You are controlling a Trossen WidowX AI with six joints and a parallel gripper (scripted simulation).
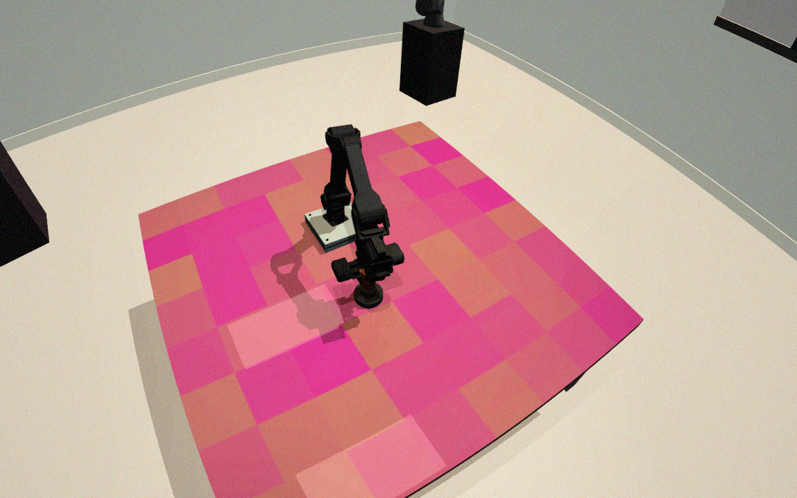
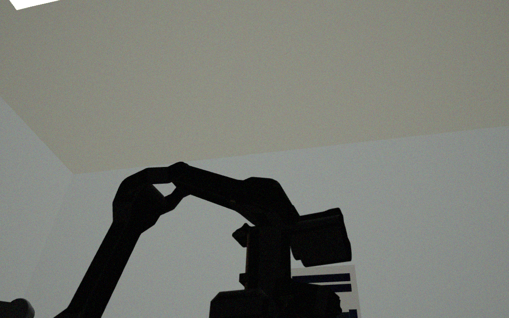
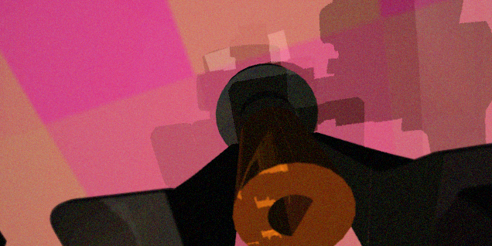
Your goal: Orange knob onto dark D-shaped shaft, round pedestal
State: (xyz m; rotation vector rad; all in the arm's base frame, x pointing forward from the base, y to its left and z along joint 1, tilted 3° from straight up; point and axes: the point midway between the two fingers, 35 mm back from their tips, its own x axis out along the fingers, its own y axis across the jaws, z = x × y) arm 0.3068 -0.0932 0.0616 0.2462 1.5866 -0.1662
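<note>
Now: gripper tip 20 mm below the orange knob. Round my gripper tip: round dark pedestal (40 mm below).
</note>
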